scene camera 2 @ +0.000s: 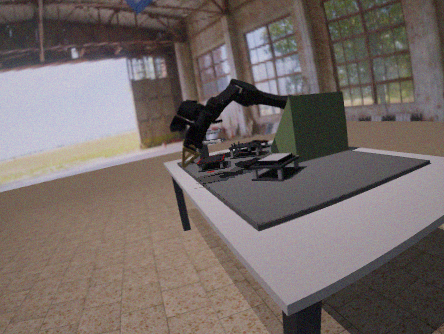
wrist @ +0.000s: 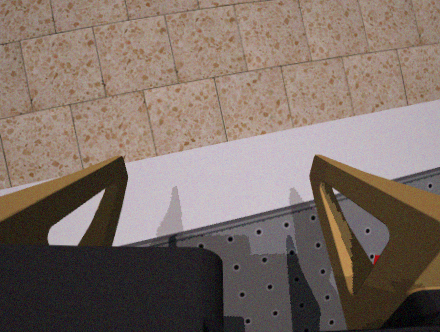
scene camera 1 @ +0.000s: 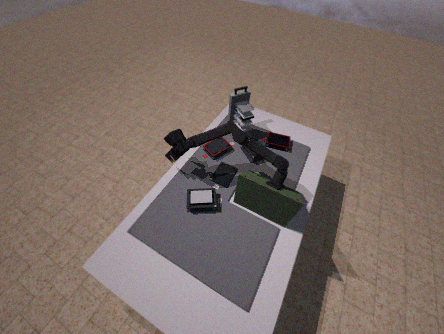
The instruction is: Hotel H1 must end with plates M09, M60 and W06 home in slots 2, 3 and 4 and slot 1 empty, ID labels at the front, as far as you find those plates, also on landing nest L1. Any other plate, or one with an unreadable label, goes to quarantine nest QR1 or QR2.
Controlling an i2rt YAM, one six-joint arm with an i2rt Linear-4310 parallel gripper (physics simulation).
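Pixels of known places: gripper, fingertip midpoint: (scene camera 2: 183, 163) (wrist: 218, 165) (scene camera 1: 175, 154); arm's base at its link origin: (scene camera 2: 309, 120) (scene camera 1: 275, 185).
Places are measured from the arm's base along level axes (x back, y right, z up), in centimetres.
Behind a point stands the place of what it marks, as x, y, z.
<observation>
The hotel (scene camera 1: 233, 107) @[-50.4, 34.3, 6.7], a grey upright tower with a black top handle, stands at the table's far end and holds several light plates or shelves; the arm mostly hides it in scene camera 2. A black raised nest (scene camera 1: 202, 208) @[-27.8, -28.6, -15.0] (scene camera 2: 280, 173) @[-33.5, -34.2, -13.1] stands mid-mat with a light-topped plate (scene camera 1: 201, 196) @[-30.9, -25.2, -9.2] (scene camera 2: 274, 157) @[-31.6, -26.1, -9.2] on it. No ID label is readable. Two red-outlined black nests, one (scene camera 1: 217, 147) @[-46.8, 11.7, -11.6] (scene camera 2: 213, 163) @[-46.7, 18.0, -14.9] near the left edge and one (scene camera 1: 278, 141) @[-15.3, 43.4, -11.6] at the far right, show no clear plate. My gripper (scene camera 1: 172, 158) @[-62.5, -12.5, -7.2] (scene camera 2: 187, 161) @[-62.5, -12.5, -7.2] (wrist: 218, 165) @[-62.5, -12.5, -7.2] is open and empty, above the table's left edge.
A green block (scene camera 1: 267, 198) @[0.3, -11.7, 3.6] (scene camera 2: 317, 125) @[-3.3, -12.2, -1.8] stands upright beside the arm's base. A flat black square piece (scene camera 1: 223, 174) @[-31.5, -2.6, -14.4] lies between the light-topped plate and the near red-outlined nest. A perforated grey mat (scene camera 1: 200, 245) @[-16.1, -44.9, -15.6] (scene camera 2: 330, 185) @[-24.8, -50.2, -15.6] (wrist: 270, 300) @[-50.2, -8.2, -15.6] covers part of the white table (scene camera 1: 115, 260) @[-45.3, -74.8, -16.9] (scene camera 2: 360, 235) @[-36.0, -76.5, -16.9] (wrist: 215, 185) @[-60.6, -11.9, -16.9].
</observation>
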